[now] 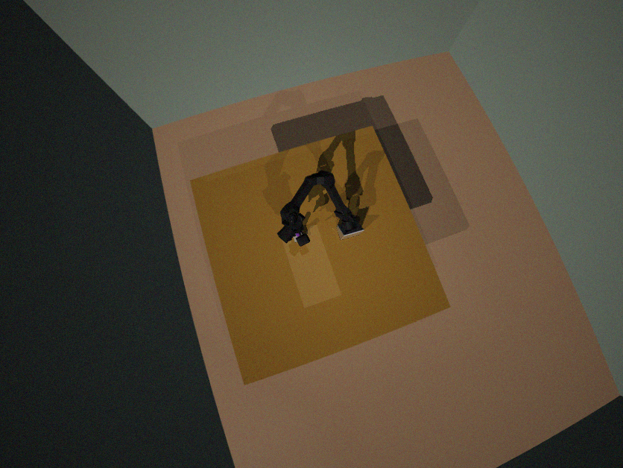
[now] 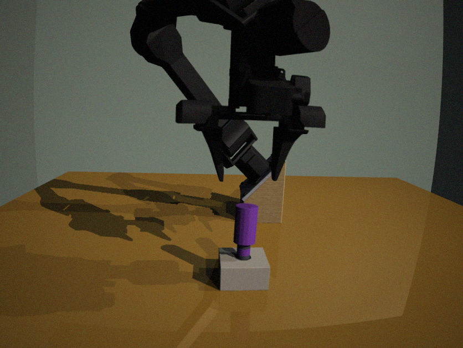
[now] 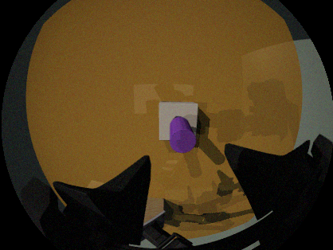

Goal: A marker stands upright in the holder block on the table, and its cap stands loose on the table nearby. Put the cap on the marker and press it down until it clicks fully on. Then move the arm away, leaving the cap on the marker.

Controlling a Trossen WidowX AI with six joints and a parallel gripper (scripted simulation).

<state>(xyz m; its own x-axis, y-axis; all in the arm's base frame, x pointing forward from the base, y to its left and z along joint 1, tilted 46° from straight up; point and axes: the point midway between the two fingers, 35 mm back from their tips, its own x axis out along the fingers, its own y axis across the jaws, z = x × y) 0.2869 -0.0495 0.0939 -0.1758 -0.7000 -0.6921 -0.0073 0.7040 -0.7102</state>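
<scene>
The purple cap is 6 cm below my gripper tip. From my gripper tip the other things lie so: grey holder block (13 cm below).
</scene>
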